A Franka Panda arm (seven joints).
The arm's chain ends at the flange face. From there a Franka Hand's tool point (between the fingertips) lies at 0.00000 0.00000 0.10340 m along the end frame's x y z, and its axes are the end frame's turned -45 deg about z.
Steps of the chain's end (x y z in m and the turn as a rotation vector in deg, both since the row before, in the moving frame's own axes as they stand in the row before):
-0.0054, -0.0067, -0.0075, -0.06, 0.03, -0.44
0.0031, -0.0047, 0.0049, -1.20, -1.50, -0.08
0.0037, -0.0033, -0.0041, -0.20, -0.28, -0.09
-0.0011, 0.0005, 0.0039, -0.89, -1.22, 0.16
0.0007, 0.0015, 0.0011, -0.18, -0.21, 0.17
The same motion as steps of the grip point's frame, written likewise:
0.0009, -0.0084, -0.0075, -0.06, -0.02, -0.44
0.0021, -0.0015, 0.0048, 0.21, -1.91, -0.08
0.0043, 0.0002, -0.0041, 0.06, -0.34, -0.09
-0.0038, -0.0008, 0.0039, 0.23, -1.49, 0.16
-0.0011, 0.0015, 0.0011, 0.02, -0.28, 0.17

